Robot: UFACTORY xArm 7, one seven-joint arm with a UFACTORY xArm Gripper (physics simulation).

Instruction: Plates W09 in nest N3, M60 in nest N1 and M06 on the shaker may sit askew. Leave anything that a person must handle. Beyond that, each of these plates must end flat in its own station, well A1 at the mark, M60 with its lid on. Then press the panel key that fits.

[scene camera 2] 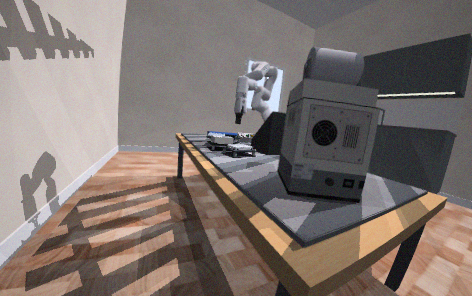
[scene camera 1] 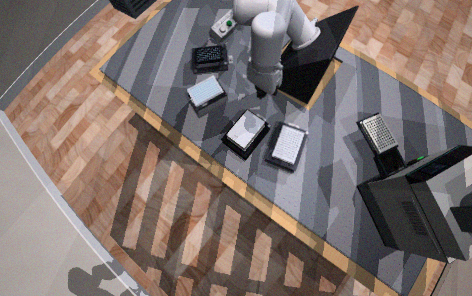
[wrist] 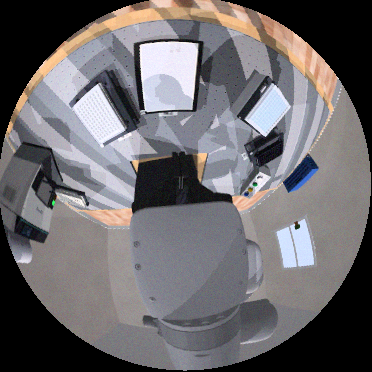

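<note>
My gripper [scene camera 1: 265, 93] [scene camera 2: 238, 120] [wrist: 177, 158] is shut and empty, high above the table. A white welled plate [scene camera 1: 288, 144] [wrist: 101, 114] sits on a dark nest. Beside it a smooth white-topped plate [scene camera 1: 246, 130] [wrist: 169, 75] sits on a black station. A pale blue plate [scene camera 1: 205, 91] [wrist: 268, 114] sits on another dark nest. A black plate [scene camera 1: 208, 54] [wrist: 270, 151] is on a station farther along. Plate labels and A1 marks are too small to read, and slight tilt cannot be judged. The key panel [scene camera 1: 218, 34] [wrist: 253, 180] shows coloured keys in the wrist view.
A large grey instrument [scene camera 1: 400, 210] [scene camera 2: 325, 140] [wrist: 22, 175] stands at one end, with a beige welled plate [scene camera 1: 379, 133] [wrist: 72, 196] on its extended carrier. A black slanted panel [scene camera 1: 320, 55] stands near the arm's base. A blue box [wrist: 301, 173] shows beyond the key panel.
</note>
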